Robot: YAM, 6 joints.
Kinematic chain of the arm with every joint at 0, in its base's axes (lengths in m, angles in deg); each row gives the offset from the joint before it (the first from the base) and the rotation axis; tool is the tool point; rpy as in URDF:
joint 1: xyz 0 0 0.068 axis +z
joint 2: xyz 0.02 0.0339 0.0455 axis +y
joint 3: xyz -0.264 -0.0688 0 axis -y
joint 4: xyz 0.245 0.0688 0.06 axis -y
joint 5: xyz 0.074 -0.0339 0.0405 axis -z
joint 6: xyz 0.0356 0 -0.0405 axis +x
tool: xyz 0 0 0 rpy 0 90 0
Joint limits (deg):
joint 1: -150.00..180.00
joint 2: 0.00..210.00
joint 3: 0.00..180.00
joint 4: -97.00..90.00
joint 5: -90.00..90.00
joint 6: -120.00..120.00
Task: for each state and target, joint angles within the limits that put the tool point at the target. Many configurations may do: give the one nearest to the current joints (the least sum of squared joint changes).
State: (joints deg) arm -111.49 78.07 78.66 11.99 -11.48 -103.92
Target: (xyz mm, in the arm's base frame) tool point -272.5 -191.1 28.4
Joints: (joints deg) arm -145.74 120.39 49.26 4.42 -7.33 -103.92
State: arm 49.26 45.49 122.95 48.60 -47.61 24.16
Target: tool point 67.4 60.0 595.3
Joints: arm 25.43 55.39 84.07 43.43 -45.17 24.16
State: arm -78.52 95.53 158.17 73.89 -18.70 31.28
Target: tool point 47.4 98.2 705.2
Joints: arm -108.49 80.80 160.31 52.59 -22.82 31.28
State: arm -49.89 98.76 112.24 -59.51 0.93 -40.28
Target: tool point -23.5 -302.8 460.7
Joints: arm -93.72 89.48 112.82 -62.42 6.10 -40.28
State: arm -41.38 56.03 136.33 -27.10 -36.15 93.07
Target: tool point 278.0 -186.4 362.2
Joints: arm -37.35 88.52 87.50 -42.40 -35.16 93.07
